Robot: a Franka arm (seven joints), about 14 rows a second.
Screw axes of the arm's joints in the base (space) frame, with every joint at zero. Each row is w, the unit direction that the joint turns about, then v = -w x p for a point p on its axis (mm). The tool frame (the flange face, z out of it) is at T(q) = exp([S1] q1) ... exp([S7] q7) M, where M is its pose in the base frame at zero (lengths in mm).
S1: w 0 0 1 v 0.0 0.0 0.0
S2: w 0 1 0 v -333.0 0.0 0.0
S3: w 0 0 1 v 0.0 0.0 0.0
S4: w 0 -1 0 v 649.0 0.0 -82.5
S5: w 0 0 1 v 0.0 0.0 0.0
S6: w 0 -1 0 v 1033.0 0.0 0.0
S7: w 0 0 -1 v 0.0 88.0 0.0
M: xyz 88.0 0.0 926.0 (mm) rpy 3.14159 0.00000 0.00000 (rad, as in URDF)
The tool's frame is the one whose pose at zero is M.
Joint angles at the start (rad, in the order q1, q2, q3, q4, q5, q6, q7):
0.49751, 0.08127, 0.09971, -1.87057, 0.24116, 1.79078, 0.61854
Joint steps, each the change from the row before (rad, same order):
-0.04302, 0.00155, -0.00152, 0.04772, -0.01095, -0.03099, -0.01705
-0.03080, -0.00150, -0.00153, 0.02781, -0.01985, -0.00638, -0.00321
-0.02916, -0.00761, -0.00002, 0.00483, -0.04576, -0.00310, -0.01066
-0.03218, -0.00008, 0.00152, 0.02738, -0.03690, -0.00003, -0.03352
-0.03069, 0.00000, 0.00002, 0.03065, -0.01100, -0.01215, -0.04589
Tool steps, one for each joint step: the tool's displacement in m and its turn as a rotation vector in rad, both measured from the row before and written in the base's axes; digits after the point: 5 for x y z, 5 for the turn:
0.01864, -0.01843, 0.01876, 0.00654, -0.01977, -0.01768
0.01363, -0.01530, 0.01292, -0.00353, -0.02983, -0.02183
0.00942, -0.01830, 0.00560, -0.03214, -0.03092, -0.00476
0.01322, -0.01680, 0.01241, -0.01366, -0.04364, 0.01230
0.01056, -0.01562, 0.01339, 0.00433, -0.02502, 0.01874

